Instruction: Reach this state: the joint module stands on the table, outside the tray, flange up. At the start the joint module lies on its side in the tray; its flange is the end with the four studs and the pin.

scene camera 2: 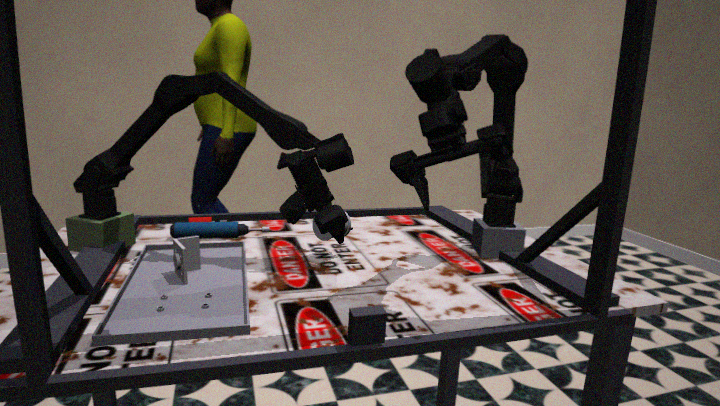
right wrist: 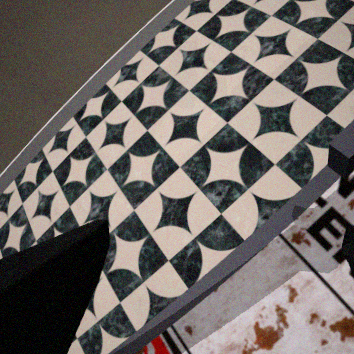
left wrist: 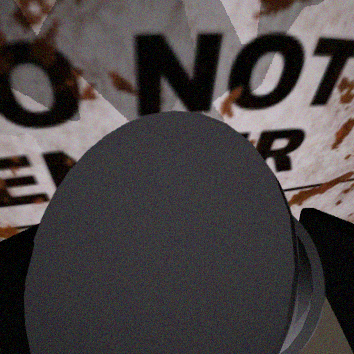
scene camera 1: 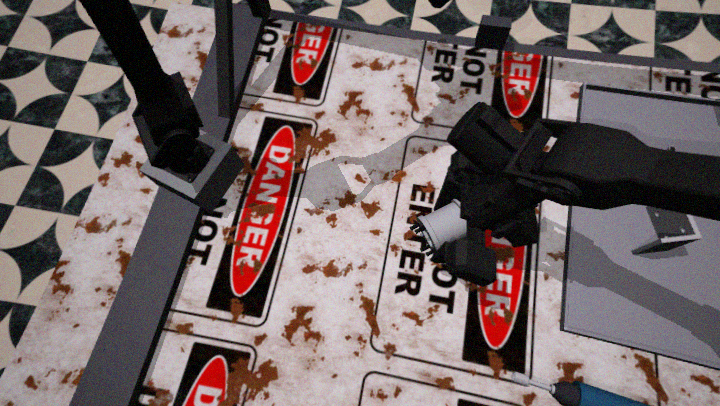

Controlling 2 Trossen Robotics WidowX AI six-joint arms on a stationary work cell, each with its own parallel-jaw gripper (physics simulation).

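Places are measured from the left arm's base along level axes (x right, y ahead, z up), in metres.
Pixels of known places: left gripper, fingertip midpoint: (scene camera 2: 336, 233) (left wrist: 191, 220) (scene camera 1: 434, 235); right gripper, fingertip midpoint: (scene camera 2: 455, 202) (right wrist: 228, 235); left arm's base, origin of the base link: (scene camera 2: 100, 215); right arm's base, origin of the base link: (scene camera 2: 498, 223) (scene camera 1: 186, 157).
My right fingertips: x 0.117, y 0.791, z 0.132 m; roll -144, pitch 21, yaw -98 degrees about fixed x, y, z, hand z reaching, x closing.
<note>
Ahead of a thing's pixels: the offset from my right fingertips to its top centre. "spot": to the spot under its first point.
The joint module @(spot: dx -0.267, dy -0.276, dz -0.104 m) (scene camera 1: 441, 225) (scene camera 2: 320, 230) is a light grey cylinder, held tilted above the table and outside the tray @(dx -0.004, dy -0.479, dz -0.191 m) (scene camera 1: 605, 315) (scene camera 2: 171, 334). Its studded flange points toward the lower left in scene camera 1. In the left wrist view the module's plain round end @(spot: dx -0.232, dy -0.301, dz -0.128 m) (left wrist: 165, 235) fills the middle. My left gripper (scene camera 1: 453, 219) (scene camera 2: 323, 223) (left wrist: 191, 220) is shut on the module, with fingers on both sides; a finger partly hides it in scene camera 2. My right gripper (scene camera 2: 453, 189) (right wrist: 228, 235) is open and empty, raised well away from the module.
A grey angle bracket @(dx -0.033, dy -0.492, dz -0.133 m) (scene camera 1: 673, 227) (scene camera 2: 189, 254) stands in the tray, with several small screws @(dx +0.073, dy -0.388, dz -0.198 m) (scene camera 2: 205, 306). A blue screwdriver @(spot: dx -0.287, dy -0.558, dz -0.168 m) (scene camera 1: 597, 395) (scene camera 2: 206, 229) lies near the tray. A dark block @(dx +0.091, dy -0.104, dz -0.150 m) (scene camera 1: 494, 32) (scene camera 2: 367, 325) sits on the frame edge. A person (scene camera 2: 221, 75) is behind the table.
</note>
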